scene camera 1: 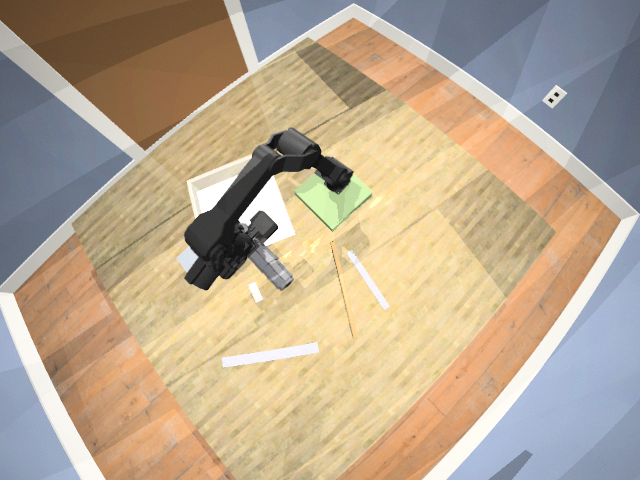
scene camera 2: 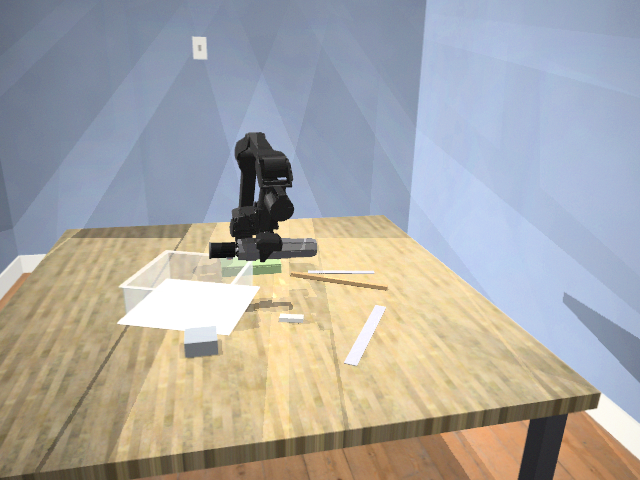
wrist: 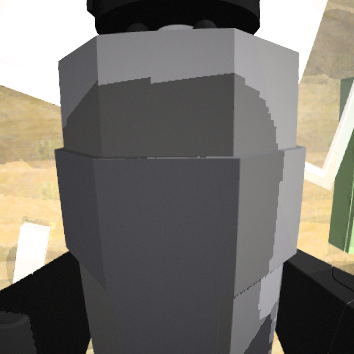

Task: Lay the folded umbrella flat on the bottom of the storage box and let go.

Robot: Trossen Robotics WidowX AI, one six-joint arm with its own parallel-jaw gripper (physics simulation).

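Places are measured from the arm's base along level axes (x ahead, y left, z up), in millimetres.
Pixels of known places: gripper, fingertip midpoint: (scene camera 1: 255, 245) (scene camera 2: 261, 256) (wrist: 179, 243); arm's base at its link origin: (scene camera 1: 337, 182).
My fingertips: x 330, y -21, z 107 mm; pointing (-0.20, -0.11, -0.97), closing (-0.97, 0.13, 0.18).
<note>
For each thing: its middle in the pictures, then the offset to it from my fingertips.
- folded umbrella at the middle of its body: (wrist: 179, 293) (scene camera 2: 263, 249) (scene camera 1: 252, 247) dy +6, dx +6, dz +22 mm
- storage box at the middle of its body: (scene camera 2: 193, 287) (scene camera 1: 238, 206) dy -173, dx -58, dz -92 mm
- blue-grey block at the middle of its body: (scene camera 2: 201, 341) (scene camera 1: 192, 260) dy -182, dx +173, dz -122 mm
- small white block at the middle of its body: (wrist: 30, 258) (scene camera 2: 291, 318) (scene camera 1: 255, 292) dy +51, dx +108, dz -134 mm
- wooden stick at the middle of its body: (scene camera 2: 338, 280) (scene camera 1: 344, 288) dy +253, dx -77, dz -134 mm
The folded umbrella (scene camera 1: 272, 267) (scene camera 2: 297, 247) (wrist: 167, 210), grey and faceted with a black end, is roughly level above the table. My gripper (scene camera 2: 267, 249) is shut on its grey body; black finger parts flank it in the wrist view. In scene camera 1 the arm hides the fingers and part of the umbrella. The storage box (scene camera 1: 219, 170) (scene camera 2: 178, 266) has pale see-through walls and a white bottom, which also shows at the wrist view's top left. In scene camera 2 the umbrella's black end is above the box's right side, while its grey end extends right, outside the box.
A green slab (scene camera 1: 333, 209) (scene camera 2: 258, 268) lies beside the box. A blue-grey block (scene camera 1: 185, 259) (scene camera 2: 201, 342) and a small white block (scene camera 1: 255, 292) (scene camera 2: 291, 318) (wrist: 31, 252) stand near it. Two pale strips (scene camera 1: 269, 354) (scene camera 2: 366, 334) and a wooden stick (scene camera 1: 342, 291) (scene camera 2: 338, 281) lie farther right.
</note>
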